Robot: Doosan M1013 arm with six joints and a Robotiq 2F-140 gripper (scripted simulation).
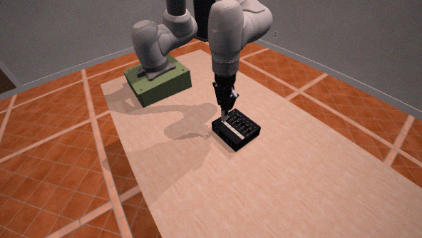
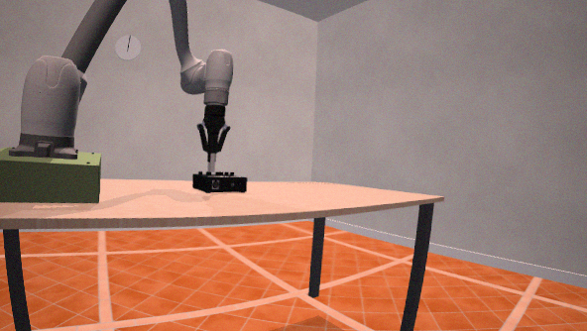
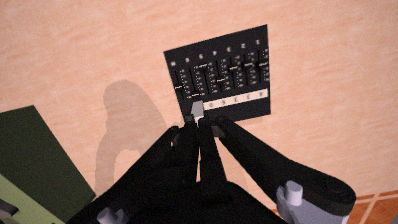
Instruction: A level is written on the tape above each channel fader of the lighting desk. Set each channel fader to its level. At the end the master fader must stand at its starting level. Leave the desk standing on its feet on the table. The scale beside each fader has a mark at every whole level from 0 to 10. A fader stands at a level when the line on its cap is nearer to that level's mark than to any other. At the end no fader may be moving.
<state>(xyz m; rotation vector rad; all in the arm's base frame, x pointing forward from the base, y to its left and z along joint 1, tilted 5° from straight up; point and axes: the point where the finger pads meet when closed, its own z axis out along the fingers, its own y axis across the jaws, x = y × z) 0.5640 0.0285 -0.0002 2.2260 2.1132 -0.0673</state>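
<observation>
My hand is 20 mm past the fader cap, 40 mm to the right of it and 40 mm above it.
</observation>
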